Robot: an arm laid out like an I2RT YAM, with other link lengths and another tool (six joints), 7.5 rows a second.
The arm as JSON. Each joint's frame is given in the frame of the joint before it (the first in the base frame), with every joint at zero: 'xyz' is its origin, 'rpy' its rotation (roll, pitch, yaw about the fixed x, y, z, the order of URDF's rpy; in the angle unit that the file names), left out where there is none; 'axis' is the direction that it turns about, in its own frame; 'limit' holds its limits. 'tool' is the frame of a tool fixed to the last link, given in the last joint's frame.
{
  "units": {
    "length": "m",
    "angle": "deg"
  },
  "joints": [
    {
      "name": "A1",
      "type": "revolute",
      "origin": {
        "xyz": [
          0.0,
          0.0,
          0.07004
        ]
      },
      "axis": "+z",
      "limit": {
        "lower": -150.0,
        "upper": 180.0
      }
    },
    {
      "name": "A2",
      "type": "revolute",
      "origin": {
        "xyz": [
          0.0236,
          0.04,
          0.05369
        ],
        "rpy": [
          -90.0,
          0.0,
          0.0
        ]
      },
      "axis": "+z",
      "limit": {
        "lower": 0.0,
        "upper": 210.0
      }
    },
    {
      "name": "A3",
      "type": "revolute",
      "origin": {
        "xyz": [
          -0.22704,
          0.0,
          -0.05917
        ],
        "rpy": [
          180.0,
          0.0,
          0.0
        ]
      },
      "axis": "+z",
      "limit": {
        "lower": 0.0,
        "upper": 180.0
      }
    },
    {
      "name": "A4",
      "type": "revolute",
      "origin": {
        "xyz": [
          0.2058,
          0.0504,
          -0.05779
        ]
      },
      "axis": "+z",
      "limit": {
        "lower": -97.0,
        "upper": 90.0
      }
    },
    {
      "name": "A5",
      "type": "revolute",
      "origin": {
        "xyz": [
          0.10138,
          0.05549,
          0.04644
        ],
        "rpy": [
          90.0,
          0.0,
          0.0
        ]
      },
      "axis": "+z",
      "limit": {
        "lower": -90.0,
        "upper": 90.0
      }
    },
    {
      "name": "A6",
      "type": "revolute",
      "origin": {
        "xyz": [
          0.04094,
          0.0,
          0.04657
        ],
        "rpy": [
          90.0,
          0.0,
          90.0
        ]
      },
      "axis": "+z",
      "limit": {
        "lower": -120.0,
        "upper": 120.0
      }
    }
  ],
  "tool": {
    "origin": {
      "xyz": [
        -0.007,
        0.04,
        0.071
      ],
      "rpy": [
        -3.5,
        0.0,
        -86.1
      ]
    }
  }
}
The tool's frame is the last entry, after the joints.
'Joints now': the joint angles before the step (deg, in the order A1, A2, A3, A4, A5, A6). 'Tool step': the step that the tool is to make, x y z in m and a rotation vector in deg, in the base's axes. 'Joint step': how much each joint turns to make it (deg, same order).
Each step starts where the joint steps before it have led.
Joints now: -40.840 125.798 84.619 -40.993 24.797 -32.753
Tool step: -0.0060 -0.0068 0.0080 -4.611 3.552 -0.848
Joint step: 0.049 -0.192 0.078 0.013 5.880 0.093
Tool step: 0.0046 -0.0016 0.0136 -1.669 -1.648 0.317
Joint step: 0.346 -2.335 0.079 -0.075 0.196 -0.003
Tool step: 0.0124 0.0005 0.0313 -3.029 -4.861 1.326
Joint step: 1.156 -5.652 -0.007 0.019 -0.809 0.017
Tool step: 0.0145 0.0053 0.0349 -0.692 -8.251 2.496
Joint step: 0.854 -6.871 0.026 -0.035 -4.918 0.003
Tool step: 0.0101 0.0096 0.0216 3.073 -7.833 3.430
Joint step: -0.007 -4.973 -0.023 -0.708 -8.045 -0.028
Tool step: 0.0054 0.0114 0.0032 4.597 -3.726 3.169
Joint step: 0.011 -1.587 -0.008 -1.494 -6.707 -0.100
